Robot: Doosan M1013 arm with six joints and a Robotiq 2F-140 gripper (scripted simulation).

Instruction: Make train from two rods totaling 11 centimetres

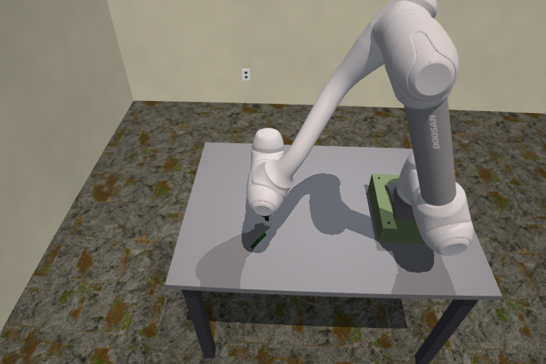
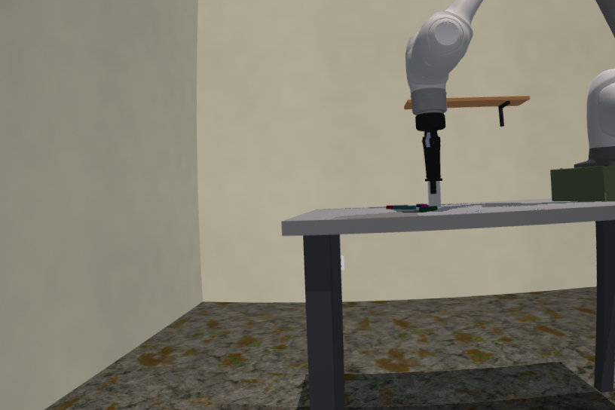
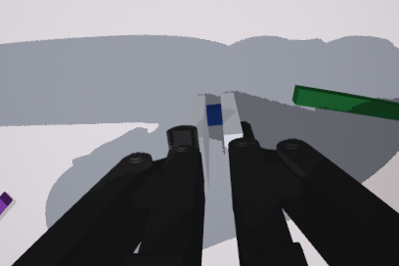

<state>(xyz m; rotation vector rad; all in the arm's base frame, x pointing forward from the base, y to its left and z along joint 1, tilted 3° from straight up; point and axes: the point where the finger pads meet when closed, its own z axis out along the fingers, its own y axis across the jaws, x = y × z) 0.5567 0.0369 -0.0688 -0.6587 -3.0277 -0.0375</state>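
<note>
The blue rod lies 30 mm below my hand. From my hand the other things lie so: turquoise rod: 110 mm to the right, 60 mm ahead, 30 mm below; magenta rod: 60 mm to the right, 30 mm below, 10 mm ahead; green rod: 80 mm to the left, 40 mm ahead, 30 mm below.
</note>
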